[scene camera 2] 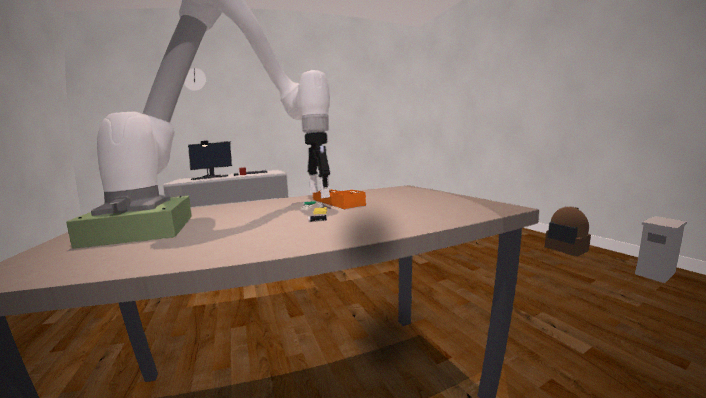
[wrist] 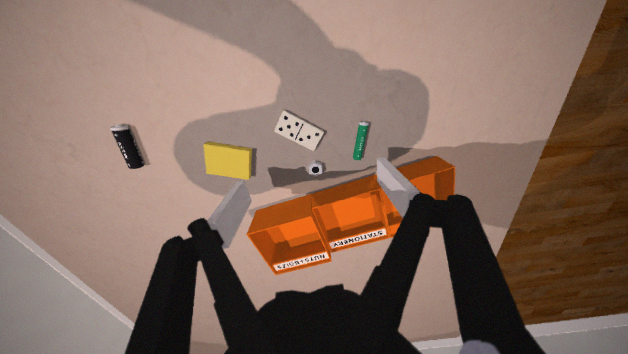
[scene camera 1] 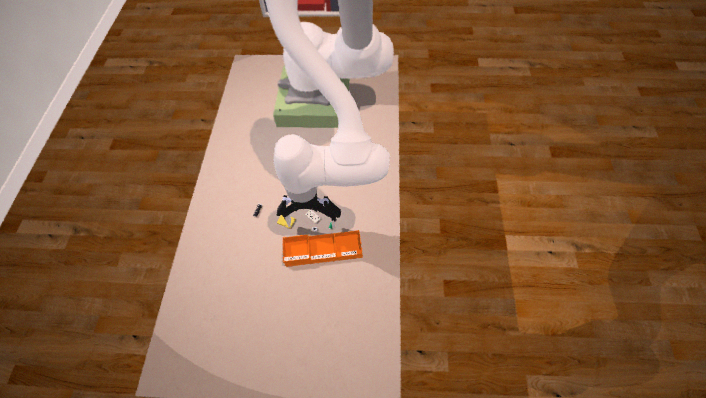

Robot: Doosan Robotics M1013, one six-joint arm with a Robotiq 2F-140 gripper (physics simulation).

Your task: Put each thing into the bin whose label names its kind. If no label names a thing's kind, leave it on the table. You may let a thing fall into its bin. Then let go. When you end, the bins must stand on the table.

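Where they show: gripper, fingertip midpoint: (scene camera 2: 319, 194) (wrist: 310, 180) (scene camera 1: 311, 223); arm's base at its link origin: (scene camera 2: 134, 206) (scene camera 1: 310, 88).
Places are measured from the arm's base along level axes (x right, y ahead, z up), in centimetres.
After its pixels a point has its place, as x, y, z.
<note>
My gripper (scene camera 1: 310, 220) @(-9.1, 58.6, -3.2) (scene camera 2: 319, 191) @(-9.1, 58.6, -3.2) (wrist: 310, 180) @(-9.1, 58.6, -3.2) is open and empty, pointing down above the table things. In the wrist view, a metal nut (wrist: 315, 168) @(-9.6, 58.7, -6.4) lies between the fingertips' lines. Beyond it lie a white domino (scene camera 1: 313, 216) @(-8.5, 54.2, -6.5) (wrist: 299, 130) @(-8.4, 53.9, -6.5) and a green battery (scene camera 2: 310, 203) @(-14.6, 56.3, -6.8) (wrist: 360, 141) @(-15.1, 55.9, -6.2). A yellow block (wrist: 227, 160) @(0.6, 56.3, -6.2) lies left of the domino, and a black battery (scene camera 1: 257, 210) @(11.4, 53.8, -5.9) (scene camera 2: 318, 218) @(12.3, 53.4, -6.5) (wrist: 128, 147) @(11.0, 53.3, -6.0) farther left. Three joined orange bins stand on the table: NUTS+BOLTS (wrist: 282, 215) @(-4.8, 63.7, -4.3), STATIONERY (wrist: 345, 192) @(-13.0, 61.9, -5.2) and a third bin (wrist: 444, 180) @(-25.4, 62.1, -5.6), partly behind a finger, its label unreadable.
The bin row stands close beside the nut and green battery. The table (scene camera 1: 280, 325) @(-3.9, 91.5, -7.2) (scene camera 2: 250, 250) @(30.6, 35.2, -7.2) also carries the green base block (scene camera 1: 306, 120) @(-0.1, 14.4, -2.9) (scene camera 2: 125, 230) @(13.2, 2.3, -4.1) under the arm. A desk with a monitor (scene camera 2: 210, 155) stands behind. The table's long edge shows right of the bins in scene camera 1.
</note>
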